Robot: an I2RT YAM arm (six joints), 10 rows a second.
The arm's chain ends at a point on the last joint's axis. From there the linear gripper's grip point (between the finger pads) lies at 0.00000 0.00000 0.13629 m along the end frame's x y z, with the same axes.
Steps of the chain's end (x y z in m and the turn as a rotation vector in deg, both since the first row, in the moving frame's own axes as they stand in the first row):
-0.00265, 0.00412, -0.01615, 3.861, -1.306, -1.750
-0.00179, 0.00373, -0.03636, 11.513, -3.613, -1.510
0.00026, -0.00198, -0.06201, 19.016, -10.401, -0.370
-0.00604, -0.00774, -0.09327, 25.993, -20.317, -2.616
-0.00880, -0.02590, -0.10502, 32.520, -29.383, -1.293
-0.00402, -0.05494, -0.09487, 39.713, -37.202, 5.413
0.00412, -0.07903, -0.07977, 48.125, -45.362, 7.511
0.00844, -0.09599, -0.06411, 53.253, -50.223, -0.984
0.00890, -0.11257, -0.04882, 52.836, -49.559, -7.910
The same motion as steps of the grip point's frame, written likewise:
-0.00589, -0.00501, -0.01649, 3.861, -1.306, -1.750
-0.01068, -0.02334, -0.03937, 11.513, -3.613, -1.510
-0.02404, -0.04606, -0.07165, 19.016, -10.401, -0.370
-0.05310, -0.06512, -0.11524, 25.993, -20.317, -2.616
-0.07290, -0.09517, -0.14299, 32.520, -29.383, -1.293
-0.07554, -0.13958, -0.15181, 39.713, -37.202, 5.413
-0.07440, -0.17575, -0.16080, 48.125, -45.362, 7.511
-0.08202, -0.19001, -0.16101, 53.253, -50.223, -0.984
-0.08725, -0.19991, -0.14384, 52.836, -49.559, -7.910

